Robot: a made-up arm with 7 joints.
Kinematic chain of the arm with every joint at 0, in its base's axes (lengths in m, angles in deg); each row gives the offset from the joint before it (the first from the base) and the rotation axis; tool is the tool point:
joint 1: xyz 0 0.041 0 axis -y
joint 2: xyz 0 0.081 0 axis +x
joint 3: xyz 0 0 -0.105 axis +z
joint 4: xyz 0 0 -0.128 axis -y
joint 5: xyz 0 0 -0.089 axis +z
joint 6: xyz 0 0 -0.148 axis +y
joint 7: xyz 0 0 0 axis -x
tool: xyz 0 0 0
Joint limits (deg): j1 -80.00..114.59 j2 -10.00..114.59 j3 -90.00..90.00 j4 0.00..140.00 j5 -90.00..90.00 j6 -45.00..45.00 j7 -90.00..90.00
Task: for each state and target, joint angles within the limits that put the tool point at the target. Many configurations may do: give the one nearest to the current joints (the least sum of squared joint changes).
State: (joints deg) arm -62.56 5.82 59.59 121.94 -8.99 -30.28 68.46
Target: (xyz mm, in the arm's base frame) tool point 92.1 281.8 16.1
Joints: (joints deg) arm -47.45 49.20 72.91 133.61 -8.99 -30.28 68.46
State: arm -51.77 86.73 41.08 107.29 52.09 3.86 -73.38
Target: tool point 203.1 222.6 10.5
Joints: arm -45.34 92.23 47.53 122.28 52.09 3.86 -73.38
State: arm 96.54 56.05 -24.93 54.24 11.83 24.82 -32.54
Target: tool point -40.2 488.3 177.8
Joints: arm 111.38 100.48 -27.44 58.96 11.83 24.82 -32.54
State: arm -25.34 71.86 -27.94 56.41 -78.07 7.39 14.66
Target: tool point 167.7 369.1 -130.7
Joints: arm -17.34 102.98 -32.81 92.18 -78.07 7.39 14.66
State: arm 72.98 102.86 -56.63 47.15 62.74 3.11 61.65
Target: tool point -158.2 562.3 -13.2
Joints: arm 101.82 114.39 -63.06 10.46 62.74 3.11 61.65
